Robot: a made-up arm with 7 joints. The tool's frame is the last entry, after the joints. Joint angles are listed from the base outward.
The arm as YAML. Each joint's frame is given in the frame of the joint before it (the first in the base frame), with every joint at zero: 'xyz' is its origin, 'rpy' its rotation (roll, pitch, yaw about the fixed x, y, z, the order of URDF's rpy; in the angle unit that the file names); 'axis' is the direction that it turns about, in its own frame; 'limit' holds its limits. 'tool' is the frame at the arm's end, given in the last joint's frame.
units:
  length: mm
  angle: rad
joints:
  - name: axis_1
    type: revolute
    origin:
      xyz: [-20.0, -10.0, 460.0]
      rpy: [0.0, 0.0, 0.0]
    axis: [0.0, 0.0, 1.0]
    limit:
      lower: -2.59
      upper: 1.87
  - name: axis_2
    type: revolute
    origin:
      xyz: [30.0, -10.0, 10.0]
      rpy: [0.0, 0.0, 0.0]
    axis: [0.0, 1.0, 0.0]
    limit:
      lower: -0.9
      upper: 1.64
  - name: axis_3
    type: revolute
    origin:
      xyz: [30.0, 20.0, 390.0]
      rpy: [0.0, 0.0, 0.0]
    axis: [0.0, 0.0, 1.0]
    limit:
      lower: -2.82
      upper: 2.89
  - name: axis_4
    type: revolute
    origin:
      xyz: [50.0, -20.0, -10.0]
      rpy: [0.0, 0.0, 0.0]
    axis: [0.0, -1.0, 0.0]
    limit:
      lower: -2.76
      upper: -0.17
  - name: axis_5
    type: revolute
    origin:
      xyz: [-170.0, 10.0, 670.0]
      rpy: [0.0, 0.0, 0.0]
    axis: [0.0, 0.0, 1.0]
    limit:
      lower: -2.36
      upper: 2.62
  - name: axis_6
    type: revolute
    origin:
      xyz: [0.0, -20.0, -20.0]
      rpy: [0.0, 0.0, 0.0]
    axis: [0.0, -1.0, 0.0]
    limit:
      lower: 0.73
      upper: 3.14
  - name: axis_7
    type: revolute
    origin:
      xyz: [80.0, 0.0, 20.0]
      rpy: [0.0, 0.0, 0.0]
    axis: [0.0, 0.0, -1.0]
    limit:
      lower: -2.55
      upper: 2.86
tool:
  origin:
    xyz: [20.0, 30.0, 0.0]
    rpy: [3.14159, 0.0, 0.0]
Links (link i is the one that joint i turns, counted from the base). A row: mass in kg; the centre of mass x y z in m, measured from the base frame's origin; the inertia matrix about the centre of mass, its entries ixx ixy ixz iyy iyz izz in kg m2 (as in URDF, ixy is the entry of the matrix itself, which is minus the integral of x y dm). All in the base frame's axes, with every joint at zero. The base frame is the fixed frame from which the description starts. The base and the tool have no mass.
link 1: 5.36; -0.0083 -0.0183 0.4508; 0.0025 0 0 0.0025 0 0.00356
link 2: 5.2; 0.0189 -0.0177 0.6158; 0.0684 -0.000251 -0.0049 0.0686 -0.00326 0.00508
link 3: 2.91; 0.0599 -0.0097 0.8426; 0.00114 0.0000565 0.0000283 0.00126 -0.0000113 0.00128
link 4: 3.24; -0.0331 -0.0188 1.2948; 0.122 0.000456 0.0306 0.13 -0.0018 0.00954
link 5: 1.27; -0.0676 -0.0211 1.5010; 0.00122 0 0 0.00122 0 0.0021
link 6: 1.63; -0.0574 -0.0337 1.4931; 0.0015 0 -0.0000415 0.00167 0 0.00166
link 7: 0.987; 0.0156 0.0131 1.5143; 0.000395 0 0 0.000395 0 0.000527
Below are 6 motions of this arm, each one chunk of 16 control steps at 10 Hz.
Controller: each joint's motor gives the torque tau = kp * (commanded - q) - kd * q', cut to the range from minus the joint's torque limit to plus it. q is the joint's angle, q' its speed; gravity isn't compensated. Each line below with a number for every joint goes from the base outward.
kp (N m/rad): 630 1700 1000 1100 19 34 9
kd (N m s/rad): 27 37 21 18 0.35 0.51 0.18
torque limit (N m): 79 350 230 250 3 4.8 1.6
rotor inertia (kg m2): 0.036 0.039 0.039 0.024 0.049 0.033 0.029
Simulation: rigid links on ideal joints. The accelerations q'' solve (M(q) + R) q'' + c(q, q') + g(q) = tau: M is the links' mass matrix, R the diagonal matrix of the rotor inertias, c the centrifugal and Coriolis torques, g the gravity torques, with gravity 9.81 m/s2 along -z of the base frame. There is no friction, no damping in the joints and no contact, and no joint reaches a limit. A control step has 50 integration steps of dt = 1/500 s. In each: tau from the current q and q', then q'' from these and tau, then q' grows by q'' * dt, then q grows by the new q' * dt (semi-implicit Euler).
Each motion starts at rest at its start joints. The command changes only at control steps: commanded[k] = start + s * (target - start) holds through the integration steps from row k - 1 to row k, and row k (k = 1, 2, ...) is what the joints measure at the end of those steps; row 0 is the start. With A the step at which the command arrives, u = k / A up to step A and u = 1 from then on. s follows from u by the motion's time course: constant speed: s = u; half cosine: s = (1 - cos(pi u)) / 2; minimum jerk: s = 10 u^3 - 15 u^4 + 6 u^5; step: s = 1 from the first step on.
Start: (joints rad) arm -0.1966 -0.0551 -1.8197 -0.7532 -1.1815 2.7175 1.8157
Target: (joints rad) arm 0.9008 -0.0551 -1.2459 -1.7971 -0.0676 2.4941 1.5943
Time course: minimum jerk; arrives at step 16
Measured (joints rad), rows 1 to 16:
1: -0.1931 -0.0581 -1.8185 -0.7762 -1.1932 2.7585 1.8147
2: -0.1812 -0.0630 -1.8125 -0.7995 -1.2030 2.7234 1.7946
3: -0.1494 -0.0629 -1.7939 -0.8335 -1.1262 2.7254 1.7920
4: -0.0892 -0.0605 -1.7597 -0.9032 -1.0213 2.7089 1.8076
5: -0.0072 -0.0610 -1.7156 -0.9976 -0.9447 2.6705 1.7862
6: 0.0929 -0.0611 -1.6623 -1.1062 -0.8350 2.6428 1.7441
7: 0.2102 -0.0579 -1.5993 -1.2268 -0.6778 2.6047 1.7288
8: 0.3392 -0.0523 -1.5300 -1.3535 -0.5298 2.5650 1.7203
9: 0.4727 -0.0452 -1.4585 -1.4753 -0.4120 2.5303 1.6841
10: 0.6027 -0.0389 -1.3893 -1.5853 -0.3073 2.5045 1.6393
11: 0.7185 -0.0352 -1.3292 -1.6793 -0.2110 2.4836 1.6141
12: 0.8096 -0.0349 -1.2839 -1.7527 -0.1312 2.4674 1.6026
13: 0.8706 -0.0370 -1.2556 -1.8024 -0.0737 2.4577 1.5936
14: 0.9022 -0.0402 -1.2427 -1.8290 -0.0394 2.4534 1.5913
15: 0.9107 -0.0434 -1.2413 -1.8370 -0.0254 2.4539 1.5975
16: 0.9054 -0.0463 -1.2460 -1.8348 -0.0239 2.4578 1.6049

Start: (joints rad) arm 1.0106 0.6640 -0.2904 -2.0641 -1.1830 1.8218 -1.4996
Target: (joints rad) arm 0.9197 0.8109 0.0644 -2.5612 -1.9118 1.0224 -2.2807
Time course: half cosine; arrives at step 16
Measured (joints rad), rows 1 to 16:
1: 1.0085 0.6951 -0.2796 -2.0857 -1.1925 1.8081 -1.5041
2: 1.0073 0.7186 -0.2637 -2.1270 -1.2178 1.7734 -1.4741
3: 1.0039 0.7152 -0.2498 -2.1359 -1.2555 1.7387 -1.4937
4: 0.9991 0.7126 -0.2304 -2.1532 -1.3070 1.6885 -1.6242
5: 0.9930 0.7310 -0.2016 -2.2008 -1.3655 1.6247 -1.7172
6: 0.9861 0.7513 -0.1693 -2.2535 -1.4282 1.5547 -1.7244
7: 0.9779 0.7604 -0.1375 -2.2936 -1.4991 1.4802 -1.7845
8: 0.9690 0.7696 -0.1042 -2.3348 -1.5748 1.4024 -1.9240
9: 0.9606 0.7854 -0.0697 -2.3851 -1.6455 1.3266 -2.0222
10: 0.9525 0.8001 -0.0370 -2.4327 -1.7110 1.2549 -2.0609
11: 0.9442 0.8096 -0.0079 -2.4701 -1.7732 1.1877 -2.1235
12: 0.9366 0.8179 0.0176 -2.5027 -1.8269 1.1297 -2.2125
13: 0.9305 0.8265 0.0385 -2.5320 -1.8675 1.0846 -2.2646
14: 0.9259 0.8323 0.0536 -2.5524 -1.8964 1.0521 -2.2801
15: 0.9224 0.8345 0.0623 -2.5621 -1.9133 1.0331 -2.2986
16: 0.9207 0.8346 0.0645 -2.5635 -1.9156 1.0298 -2.3143

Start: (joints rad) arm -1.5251 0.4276 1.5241 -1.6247 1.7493 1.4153 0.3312
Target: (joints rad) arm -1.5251 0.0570 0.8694 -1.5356 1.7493 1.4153 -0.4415
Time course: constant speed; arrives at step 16
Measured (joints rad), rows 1 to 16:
1: -1.5135 0.4181 1.4711 -1.6579 1.7366 1.4264 0.2964
2: -1.5172 0.4051 1.4164 -1.6661 1.7001 1.4639 0.2793
3: -1.5361 0.3767 1.3790 -1.6337 1.7188 1.4352 0.2206
4: -1.5418 0.3519 1.3403 -1.6264 1.7465 1.4399 0.1101
5: -1.5332 0.3330 1.3000 -1.6354 1.7256 1.4432 0.0761
6: -1.5262 0.3084 1.2640 -1.6281 1.7125 1.4342 0.0800
7: -1.5248 0.2819 1.2270 -1.6160 1.7325 1.4296 0.0127
8: -1.5263 0.2602 1.1855 -1.6125 1.7363 1.4320 -0.0733
9: -1.5297 0.2397 1.1425 -1.6096 1.7228 1.4337 -0.1077
10: -1.5330 0.2166 1.1014 -1.6022 1.7247 1.4327 -0.1381
11: -1.5331 0.1924 1.0623 -1.5951 1.7327 1.4309 -0.2028
12: -1.5305 0.1691 1.0238 -1.5904 1.7303 1.4283 -0.2649
13: -1.5285 0.1459 0.9846 -1.5853 1.7274 1.4263 -0.3056
14: -1.5286 0.1226 0.9443 -1.5790 1.7303 1.4256 -0.3508
15: -1.5301 0.0995 0.9032 -1.5729 1.7315 1.4255 -0.4094
16: -1.5314 0.0767 0.8624 -1.5674 1.7300 1.4250 -0.4643

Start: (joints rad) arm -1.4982 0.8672 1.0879 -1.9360 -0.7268 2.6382 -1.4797
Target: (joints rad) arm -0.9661 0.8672 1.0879 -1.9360 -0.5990 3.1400 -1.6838
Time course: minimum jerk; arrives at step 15
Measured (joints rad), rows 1 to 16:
1: -1.4939 0.8942 1.0608 -1.9564 -0.7185 2.6236 -1.4863
2: -1.4906 0.9075 1.0397 -1.9735 -0.6646 2.6152 -1.5185
3: -1.4792 0.8954 1.0542 -1.9524 -0.6581 2.6601 -1.5386
4: -1.4487 0.8890 1.0634 -1.9452 -0.7048 2.7014 -1.5285
5: -1.3947 0.8971 1.0564 -1.9585 -0.6792 2.7387 -1.5396
6: -1.3292 0.9002 1.0558 -1.9629 -0.6241 2.7933 -1.5827
7: -1.2625 0.8957 1.0631 -1.9566 -0.6306 2.8614 -1.6090
8: -1.1960 0.8946 1.0647 -1.9559 -0.6397 2.9252 -1.6164
9: -1.1303 0.8973 1.0615 -1.9601 -0.6029 2.9826 -1.6428
10: -1.0707 0.8976 1.0616 -1.9608 -0.5771 3.0349 -1.6775
11: -1.0220 0.8959 1.0640 -1.9592 -0.5837 3.0775 -1.6889
12: -0.9864 0.8955 1.0643 -1.9594 -0.5821 3.1062 -1.6888
13: -0.9656 0.8962 1.0625 -1.9605 -0.5671 3.1216 -1.6988
14: -0.9592 0.8960 1.0609 -1.9596 -0.5636 3.1273 -1.7086
15: -0.9625 0.8953 1.0595 -1.9576 -0.5686 3.1280 -1.7071
16: -0.9677 0.8952 1.0576 -1.9565 -0.5665 3.1287 -1.7060

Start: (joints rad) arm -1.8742 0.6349 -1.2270 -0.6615 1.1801 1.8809 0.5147
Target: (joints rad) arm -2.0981 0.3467 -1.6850 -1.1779 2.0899 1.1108 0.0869
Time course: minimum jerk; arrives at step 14
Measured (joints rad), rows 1 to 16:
1: -1.8744 0.6586 -1.2200 -0.6784 1.1927 1.8762 0.5001
2: -1.8752 0.6810 -1.2151 -0.7048 1.2439 1.7885 0.4894
3: -1.8793 0.6630 -1.2373 -0.7244 1.2971 1.7612 0.4844
4: -1.8954 0.6183 -1.2829 -0.7522 1.3463 1.7283 0.4367
5: -1.9281 0.5807 -1.3342 -0.8097 1.4340 1.6477 0.3715
6: -1.9686 0.5531 -1.3849 -0.8888 1.5605 1.5365 0.3453
7: -2.0030 0.5153 -1.4433 -0.9632 1.6743 1.4341 0.3274
8: -2.0310 0.4660 -1.5104 -1.0254 1.7736 1.3492 0.2552
9: -2.0611 0.4234 -1.5712 -1.0882 1.8791 1.2700 0.1656
10: -2.0892 0.3937 -1.6166 -1.1472 1.9586 1.2040 0.1319
11: -2.1050 0.3717 -1.6502 -1.1838 2.0025 1.1551 0.1264
12: -2.1096 0.3588 -1.6706 -1.2003 2.0409 1.1253 0.0962
13: -2.1081 0.3563 -1.6759 -1.2074 2.0612 1.1146 0.0717
14: -2.1023 0.3595 -1.6728 -1.2071 2.0520 1.1102 0.0851
15: -2.0952 0.3624 -1.6695 -1.2047 2.0487 1.1032 0.1013
16: -2.0929 0.3629 -1.6690 -1.2044 2.0568 1.1038 0.0935

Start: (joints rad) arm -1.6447 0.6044 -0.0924 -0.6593 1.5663 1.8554 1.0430
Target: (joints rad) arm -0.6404 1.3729 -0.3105 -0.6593 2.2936 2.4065 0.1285
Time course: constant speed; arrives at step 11
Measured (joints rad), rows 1 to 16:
1: -1.5999 0.6792 -0.1196 -0.6641 1.5992 1.9879 0.9243
2: -1.5105 0.8075 -0.1326 -0.7168 1.7128 1.9787 0.8367
3: -1.3919 0.9157 -0.1414 -0.7477 1.8506 2.0214 0.8988
4: -1.2684 0.9692 -0.1561 -0.7285 1.9183 2.0762 0.8690
5: -1.1591 1.0014 -0.1775 -0.6926 1.9360 2.1062 0.6273
6: -1.0699 1.0591 -0.2000 -0.6829 1.9718 2.1690 0.4451
7: -0.9941 1.1496 -0.2195 -0.7028 2.0643 2.2156 0.4581
8: -0.9180 1.2422 -0.2374 -0.7228 2.1695 2.2710 0.4728
9: -0.8329 1.3111 -0.2572 -0.7201 2.2328 2.3239 0.3614
10: -0.7372 1.3627 -0.2786 -0.7021 2.2646 2.3649 0.2110
11: -0.6347 1.4217 -0.2978 -0.6914 2.3169 2.4095 0.1135
12: -0.5694 1.4459 -0.2834 -0.7072 2.3825 2.3765 0.1592
13: -0.5679 1.4344 -0.2879 -0.6971 2.3838 2.3928 0.2386
14: -0.6121 1.4116 -0.3016 -0.6815 2.3164 2.3939 0.1774
15: -0.6600 1.4071 -0.3104 -0.6829 2.2739 2.4064 0.1102
16: -0.6817 1.4217 -0.3101 -0.6975 2.3042 2.4106 0.1648

